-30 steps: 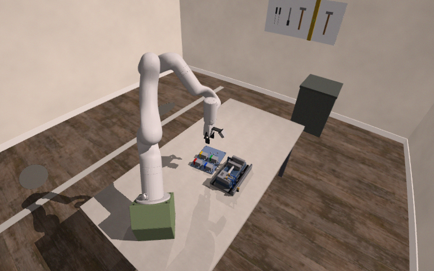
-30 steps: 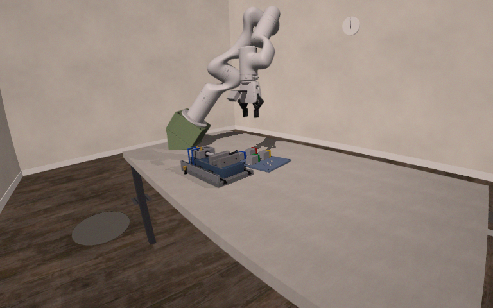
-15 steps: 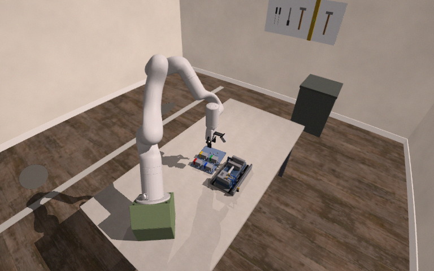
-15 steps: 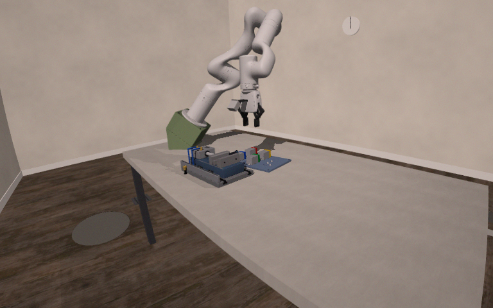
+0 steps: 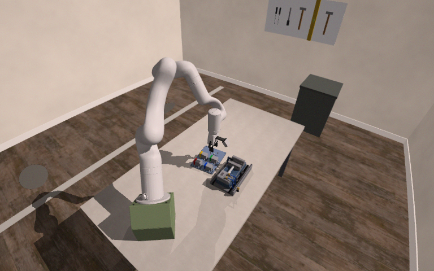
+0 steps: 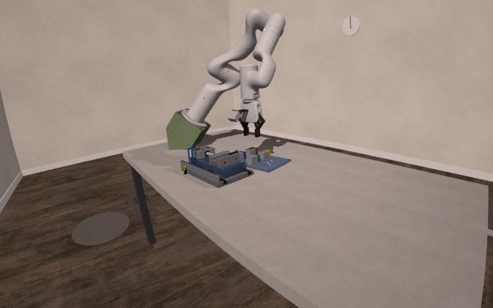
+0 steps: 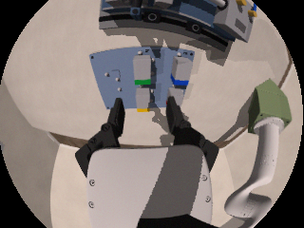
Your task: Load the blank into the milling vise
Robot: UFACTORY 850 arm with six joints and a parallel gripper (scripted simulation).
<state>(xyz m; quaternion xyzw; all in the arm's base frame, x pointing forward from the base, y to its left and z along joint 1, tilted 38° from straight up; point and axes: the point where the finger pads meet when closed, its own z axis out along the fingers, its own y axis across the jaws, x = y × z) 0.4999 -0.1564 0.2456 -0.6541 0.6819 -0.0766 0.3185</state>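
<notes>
Right now my hand is 130 mm above the green-ended blank. The rest, counted from my hand: blue infeed plate: 40 mm to the left, 150 mm below; then yellow-ended blank: 90 mm to the left, 130 mm below; then blue-ended blank: 90 mm behind, 10 mm to the right, 130 mm below.
</notes>
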